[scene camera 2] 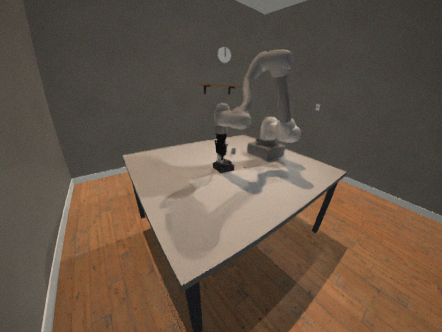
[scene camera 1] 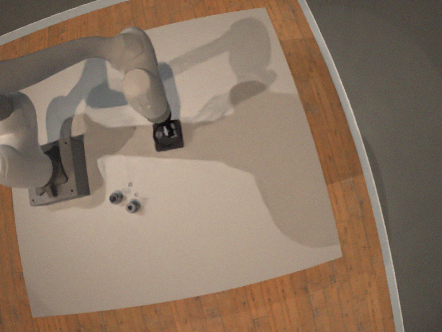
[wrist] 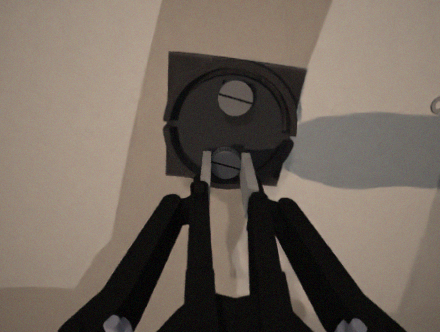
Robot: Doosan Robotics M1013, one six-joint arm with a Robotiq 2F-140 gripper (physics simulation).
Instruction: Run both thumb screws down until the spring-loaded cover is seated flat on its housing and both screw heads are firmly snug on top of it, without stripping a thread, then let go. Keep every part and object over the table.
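Seen in the pictures: gripper, between the fingertips: (scene camera 2: 220,162) (scene camera 1: 173,132) (wrist: 225,164); arm's base, origin of its link: (scene camera 2: 267,144) (scene camera 1: 48,171).
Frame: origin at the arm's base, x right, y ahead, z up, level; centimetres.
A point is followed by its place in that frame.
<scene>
The dark square housing (scene camera 1: 175,145) @(z -6.4, x 13.1, y 59.7 cm) (scene camera 2: 223,167) @(z -6.4, x 2.3, y 63.0 cm) (wrist: 181,65) @(z -6.4, x 10.4, y 51.8 cm) sits on the table. The dark round cover (wrist: 200,120) @(z -5.5, x 9.4, y 56.8 cm) lies in its ring; whether it is seated flat cannot be told. The far thumb screw (wrist: 236,98) @(z -4.2, x 5.9, y 54.9 cm) (scene camera 1: 160,134) @(z -4.2, x 6.3, y 55.6 cm) shows a pale slotted head on the cover. My gripper (wrist: 225,164) @(z -4.7, x 7.6, y 61.2 cm) (scene camera 2: 220,158) @(z -4.7, x 7.6, y 61.2 cm) points down over the housing. Its pale fingertips are shut on the near thumb screw (wrist: 226,165) @(z -4.2, x 7.5, y 61.2 cm), one against each side of its darker, slotted, knurled head. The gap beneath either screw head is hidden. The arm and fingers partly cover the housing in scene camera 1.
Two small dark-topped round parts (scene camera 1: 116,197) @(z -5.8, x 23.7, y 25.9 cm) (scene camera 1: 133,206) @(z -5.5, x 30.6, y 32.1 cm) stand on the table (scene camera 1: 200,260) @(z -10.4, x 64.4, y 48.9 cm), with two small rings (scene camera 1: 130,184) @(z -10.2, x 20.2, y 33.1 cm) (scene camera 1: 136,194) @(z -10.3, x 25.7, y 34.1 cm) beside them. Part of a ring (wrist: 437,105) @(z -10.2, x -18.0, y 59.2 cm) shows at the wrist view's right edge. The grey robot base block (scene camera 1: 80,170) @(z -5.1, x 4.9, y 13.3 cm) (scene camera 2: 257,150) @(z -4.1, x 2.7, y 13.8 cm) stands to one side.
</scene>
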